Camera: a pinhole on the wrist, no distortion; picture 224 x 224 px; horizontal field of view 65.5 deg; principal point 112.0 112.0 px. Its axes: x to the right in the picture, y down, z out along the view. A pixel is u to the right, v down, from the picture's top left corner.
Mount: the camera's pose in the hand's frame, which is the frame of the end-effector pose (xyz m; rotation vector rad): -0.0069 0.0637 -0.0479 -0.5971 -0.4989 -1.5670
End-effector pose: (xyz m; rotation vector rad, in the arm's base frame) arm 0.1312 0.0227 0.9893 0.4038 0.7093 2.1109
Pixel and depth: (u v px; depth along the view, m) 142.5 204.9 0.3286
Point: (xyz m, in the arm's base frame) 0.0054 0.1556 1.3123
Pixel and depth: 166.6 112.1 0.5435
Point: 0.1848 0.0768 1.5385
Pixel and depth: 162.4 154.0 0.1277
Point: 0.0780 0.0193 1.1178
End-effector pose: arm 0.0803 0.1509 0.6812 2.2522 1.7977 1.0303
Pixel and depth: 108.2 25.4 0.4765
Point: 0.5658 -0.0458 0.5231
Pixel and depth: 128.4 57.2 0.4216
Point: 0.4982 0.0617 0.5400
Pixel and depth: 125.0 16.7 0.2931
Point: 0.3809 0.0124 0.5774
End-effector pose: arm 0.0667 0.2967 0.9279 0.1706 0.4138 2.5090
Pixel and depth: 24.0 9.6 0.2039
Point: 0.0138 0.0277 1.0619
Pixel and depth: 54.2 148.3 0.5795
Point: -0.3162 0.0153 1.3749
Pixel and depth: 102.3 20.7 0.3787
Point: 0.0804 -0.0056 1.2567
